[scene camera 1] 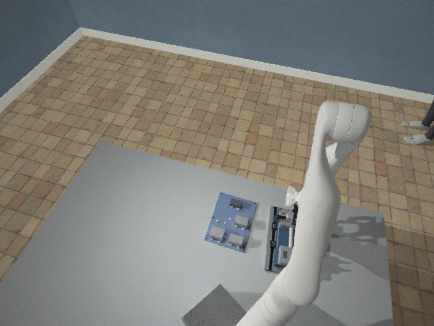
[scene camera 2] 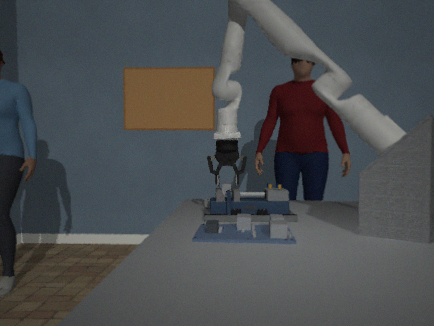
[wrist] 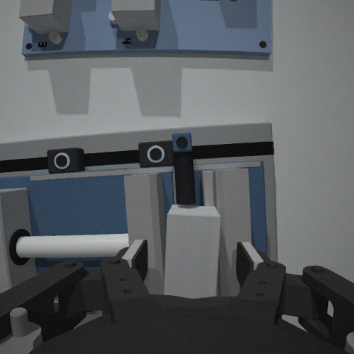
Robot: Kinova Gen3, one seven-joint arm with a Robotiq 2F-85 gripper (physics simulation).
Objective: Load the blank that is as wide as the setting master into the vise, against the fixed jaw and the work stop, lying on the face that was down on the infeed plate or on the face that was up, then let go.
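Pixels of known places: gripper, fingertip midpoint: (scene camera 1: 293, 217) (scene camera 2: 227, 186); arm's base, origin of the base link: (scene camera 2: 396, 149).
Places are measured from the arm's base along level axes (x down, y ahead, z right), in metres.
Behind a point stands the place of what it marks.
The light grey blank (scene camera 2: 226, 189) @(x 0.134, y 0.511, z 0.072 m) (wrist: 192, 255) stands between the vise jaws, its top above them. The movable jaw (wrist: 142, 210) is on its left in the wrist view, the fixed jaw (wrist: 235, 200) on its right. The black work stop rod (wrist: 184, 177) ends at the blank's upper end in that view. Whether the blank touches the fixed jaw or the stop, I cannot tell. My gripper (scene camera 2: 227, 181) @(x 0.125, y 0.510, z 0.099 m) (wrist: 191, 256) is partly open and empty, its fingertips on either side of the blank near its top and apart from it. The vise (scene camera 1: 285, 240) @(x 0.171, y 0.414, z 0.092 m) (scene camera 2: 257, 206) @(x 0.187, y 0.407, z 0.057 m) is partly hidden by the arm in scene camera 1.
The blue infeed plate (scene camera 1: 220, 205) @(x 0.223, y 0.499, z -0.236 m) (scene camera 2: 245, 240) @(x 0.225, y 0.437, z -0.256 m) (wrist: 200, 40) lies beside the vise and bears several grey blocks and a dark block (scene camera 1: 236, 203) @(x 0.199, y 0.525, z -0.163 m) (scene camera 2: 212, 226) @(x 0.205, y 0.527, z -0.195 m). The white screw (wrist: 75, 246) runs to the movable jaw. A grey wedge-like block (scene camera 1: 215, 307) @(x 0.001, y 0.056, z -0.112 m) (scene camera 2: 400, 195) @(x 0.117, y 0.046, z -0.167 m) stands near the arm.
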